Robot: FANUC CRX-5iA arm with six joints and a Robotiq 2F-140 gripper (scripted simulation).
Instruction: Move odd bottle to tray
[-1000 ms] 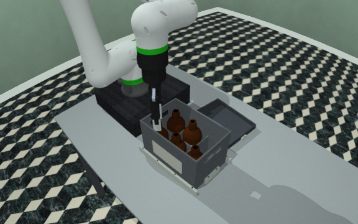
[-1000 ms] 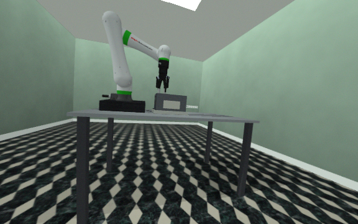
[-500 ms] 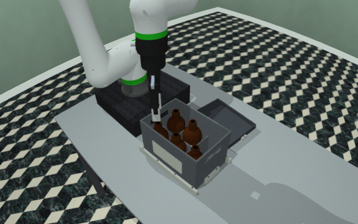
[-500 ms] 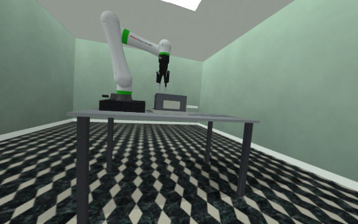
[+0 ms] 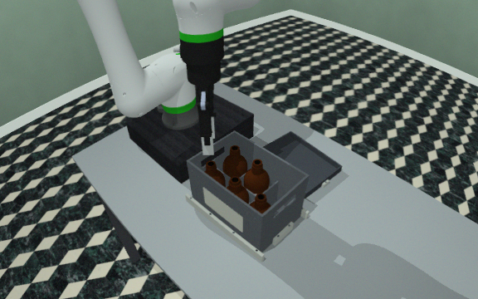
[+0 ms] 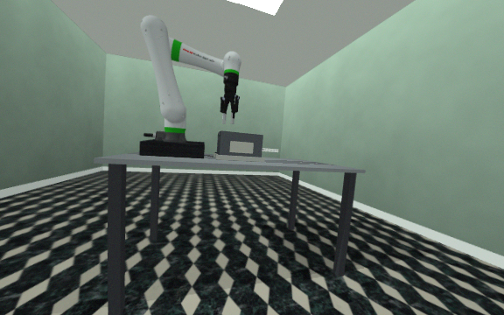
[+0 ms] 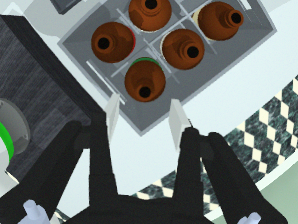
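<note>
My hand is 2 cm past the glass bottle, 9 cm to the right of it and 17 cm above it. The rest, counted from my hand: brown bottle (9 cm ahead, 2 cm to the left, 17 cm below); crate (8 cm ahead, 6 cm to the left, 17 cm below); dark grey tray (2 cm ahead, 32 cm to the left, 24 cm below).
</note>
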